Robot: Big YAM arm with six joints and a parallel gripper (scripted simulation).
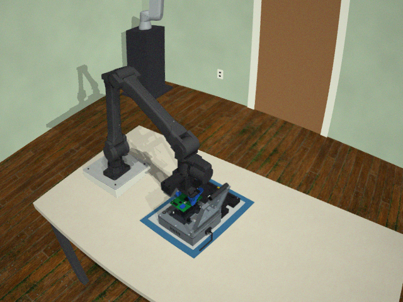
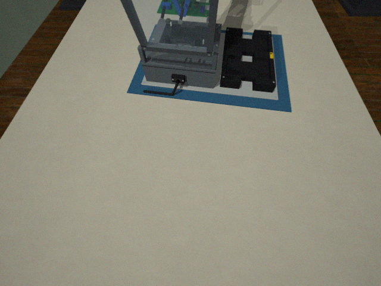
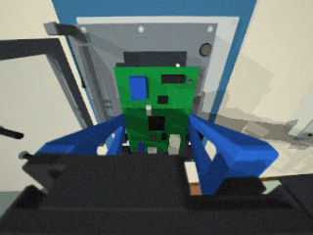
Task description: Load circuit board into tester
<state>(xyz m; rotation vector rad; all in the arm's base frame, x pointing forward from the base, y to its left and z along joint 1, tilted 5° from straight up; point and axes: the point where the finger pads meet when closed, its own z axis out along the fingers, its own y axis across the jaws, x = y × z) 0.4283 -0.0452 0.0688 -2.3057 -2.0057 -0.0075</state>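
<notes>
The tester lid is 12 cm ahead of my hand, 2 cm to the right of it and 5 cm above it. Round my hand: green circuit board right at my hand.
</notes>
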